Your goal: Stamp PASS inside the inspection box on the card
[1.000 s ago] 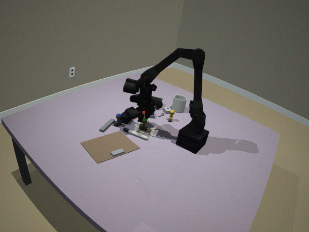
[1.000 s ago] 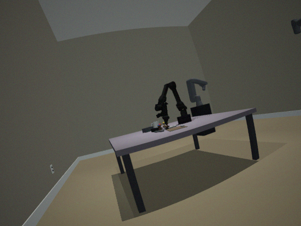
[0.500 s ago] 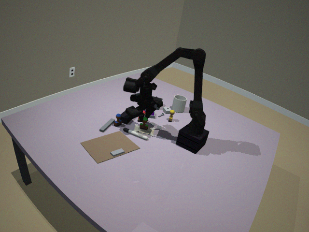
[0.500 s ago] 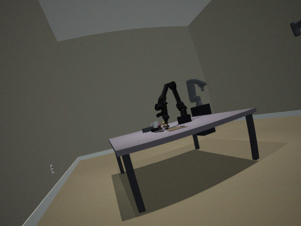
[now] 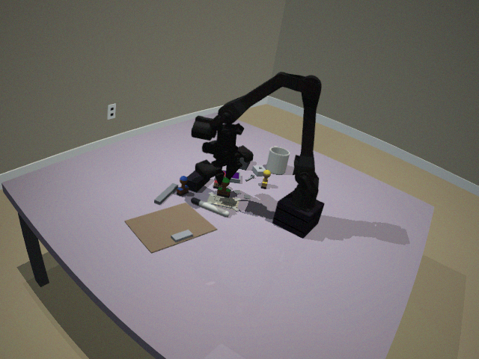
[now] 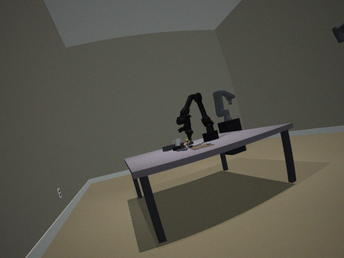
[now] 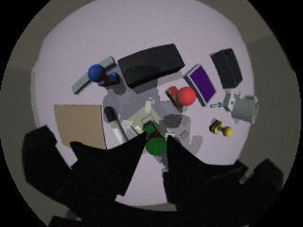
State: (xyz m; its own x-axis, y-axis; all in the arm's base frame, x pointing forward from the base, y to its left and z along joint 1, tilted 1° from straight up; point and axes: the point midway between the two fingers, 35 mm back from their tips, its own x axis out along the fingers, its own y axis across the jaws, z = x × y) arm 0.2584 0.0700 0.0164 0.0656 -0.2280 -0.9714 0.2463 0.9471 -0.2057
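My gripper tip is 260 mm to the left of the dark tray, 140 mm short of it and 50 mm above it. Also, from my gripper tip: red-knobbed stamp (50 mm to the right, 50 mm ahead, 40 mm below); green stamp (20 mm below, 10 mm behind); cream card (60 mm below, 20 mm behind, 10 mm to the left).
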